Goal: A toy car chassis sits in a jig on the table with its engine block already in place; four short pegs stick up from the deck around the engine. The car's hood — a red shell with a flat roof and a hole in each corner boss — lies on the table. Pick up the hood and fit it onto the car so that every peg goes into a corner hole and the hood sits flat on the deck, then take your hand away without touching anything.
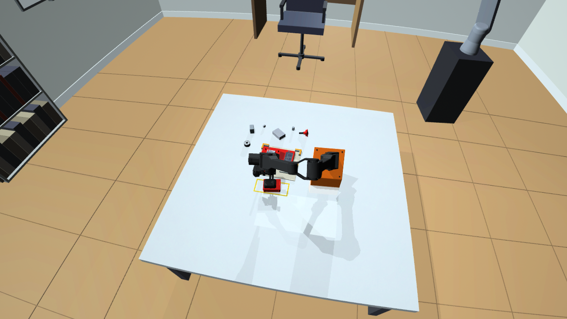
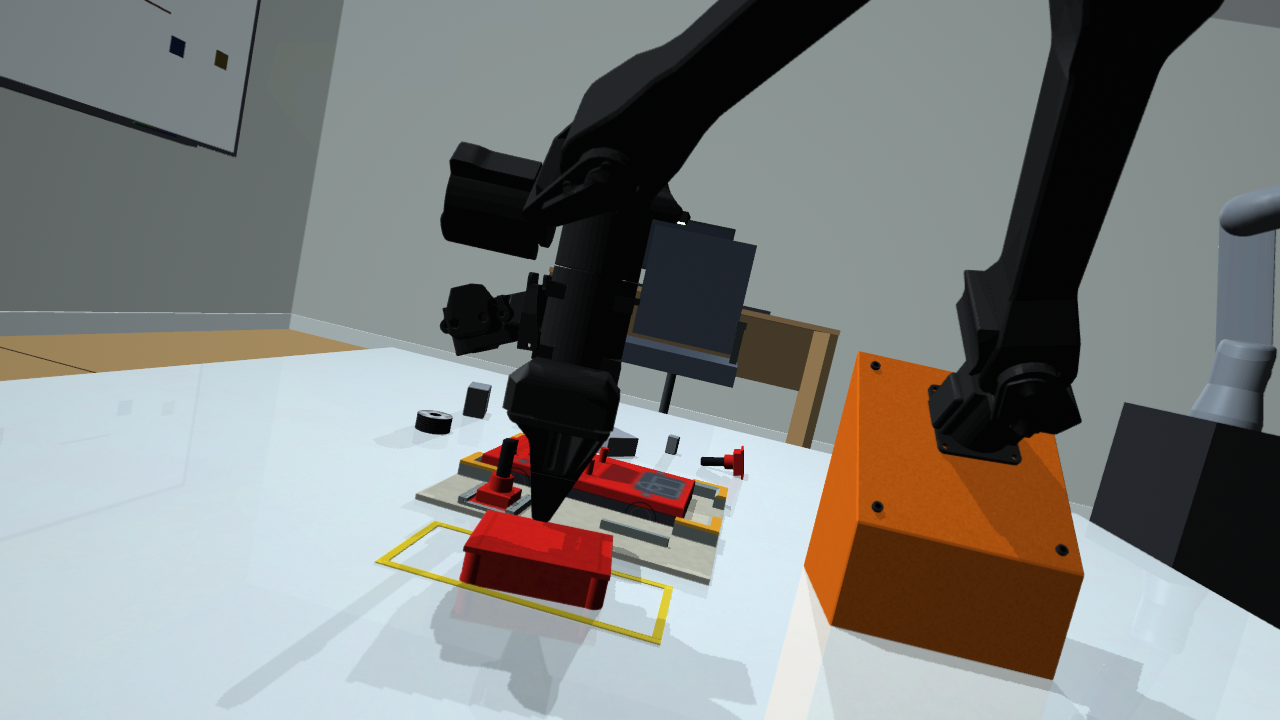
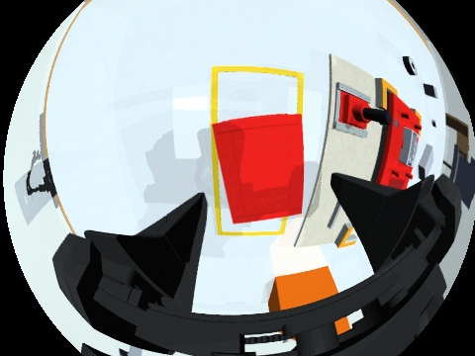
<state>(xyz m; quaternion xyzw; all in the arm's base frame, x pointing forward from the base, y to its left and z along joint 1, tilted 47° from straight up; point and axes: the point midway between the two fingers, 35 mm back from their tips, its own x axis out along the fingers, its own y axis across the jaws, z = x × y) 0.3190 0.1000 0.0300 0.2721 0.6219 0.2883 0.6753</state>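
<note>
The red hood is 40 mm below my gripper tip. Round my gripper tip: grey engine block (20 mm ahead, 210 mm to the right, 30 mm below); then jig (20 mm behind, 190 mm to the right, 40 mm below).
</note>
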